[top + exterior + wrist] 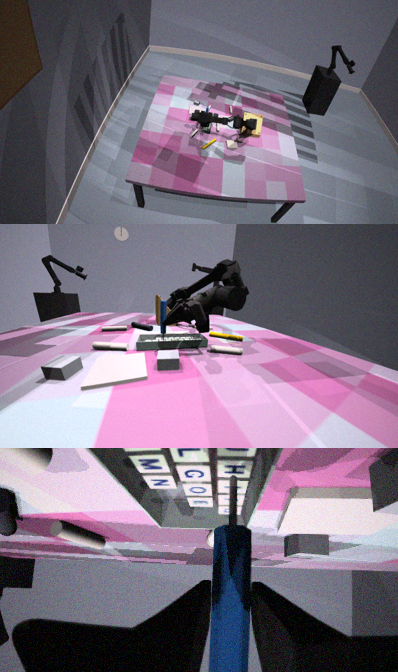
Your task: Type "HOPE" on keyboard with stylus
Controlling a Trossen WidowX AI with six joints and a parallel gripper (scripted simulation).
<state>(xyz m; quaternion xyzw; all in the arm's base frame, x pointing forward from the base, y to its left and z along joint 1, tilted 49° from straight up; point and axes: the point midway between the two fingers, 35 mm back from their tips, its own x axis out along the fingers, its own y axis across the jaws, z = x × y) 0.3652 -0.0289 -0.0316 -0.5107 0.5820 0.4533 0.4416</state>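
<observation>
The white flat plate lies 9 cm ahead of my gripper tip, 10 cm to the right of it and 7 cm below it. From my gripper tip the other things lie so: black cylinder (24 cm behind, 6 cm to the right, 6 cm below); yellow cylinder (4 cm behind, 27 cm to the left, 7 cm below); blue stylus (2 cm below).
</observation>
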